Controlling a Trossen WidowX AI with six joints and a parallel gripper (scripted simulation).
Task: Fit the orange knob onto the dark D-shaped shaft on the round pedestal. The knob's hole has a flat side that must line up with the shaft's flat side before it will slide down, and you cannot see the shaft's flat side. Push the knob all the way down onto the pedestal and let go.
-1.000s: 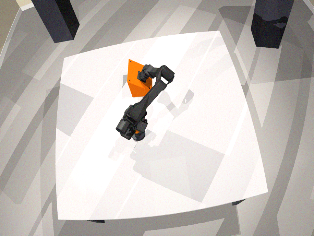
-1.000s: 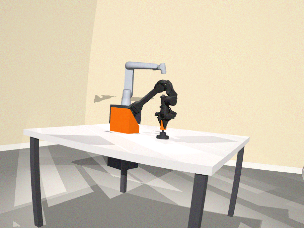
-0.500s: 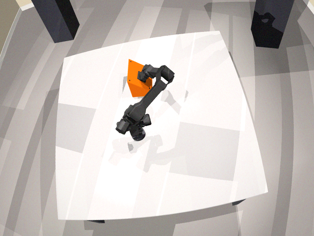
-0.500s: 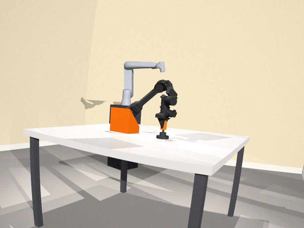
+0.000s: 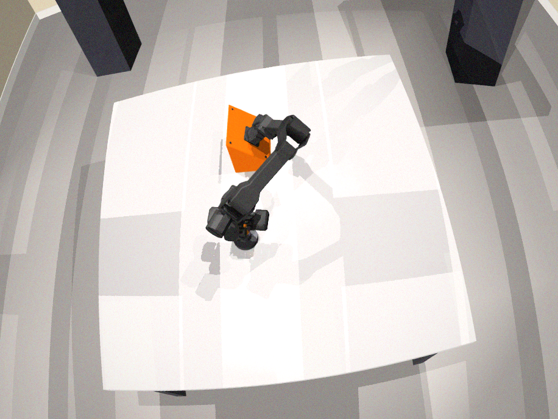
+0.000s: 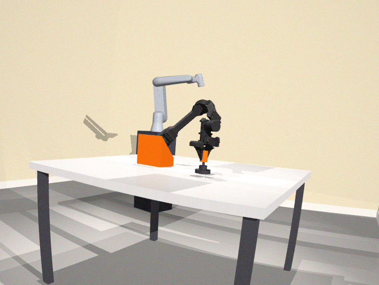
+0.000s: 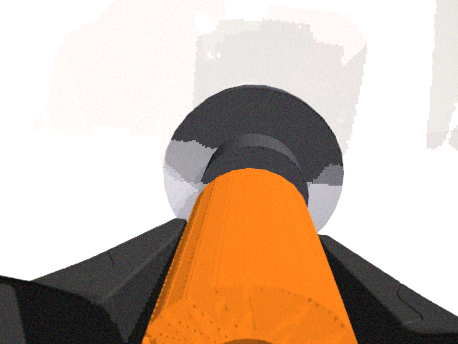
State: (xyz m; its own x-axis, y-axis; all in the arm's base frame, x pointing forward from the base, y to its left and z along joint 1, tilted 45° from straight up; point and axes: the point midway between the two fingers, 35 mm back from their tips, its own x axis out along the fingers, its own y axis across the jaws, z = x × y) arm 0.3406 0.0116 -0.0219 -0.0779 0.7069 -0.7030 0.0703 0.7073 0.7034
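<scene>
My gripper tip is 20 mm below the orange knob. From my gripper tip the other things lie so: dark round pedestal (40 mm below).
</scene>
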